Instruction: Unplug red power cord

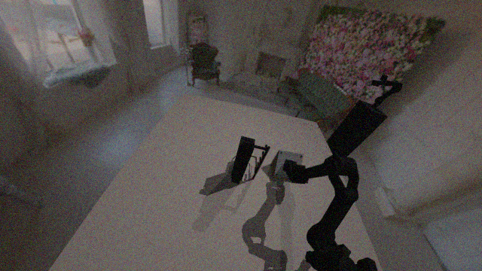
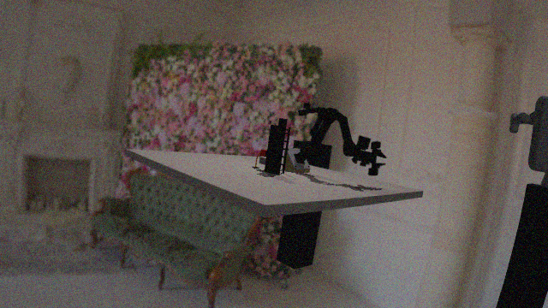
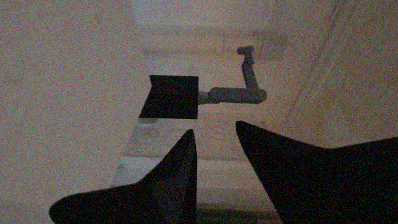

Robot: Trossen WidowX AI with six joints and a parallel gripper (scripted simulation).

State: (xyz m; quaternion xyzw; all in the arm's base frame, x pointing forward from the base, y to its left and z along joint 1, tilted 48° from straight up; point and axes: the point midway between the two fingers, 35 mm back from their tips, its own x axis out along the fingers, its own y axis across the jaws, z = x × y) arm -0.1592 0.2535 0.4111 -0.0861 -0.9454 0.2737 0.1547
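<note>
Right now the red plug is 460 mm ahead of my gripper tip, 480 mm to the right of it and 50 mm below it.
</note>
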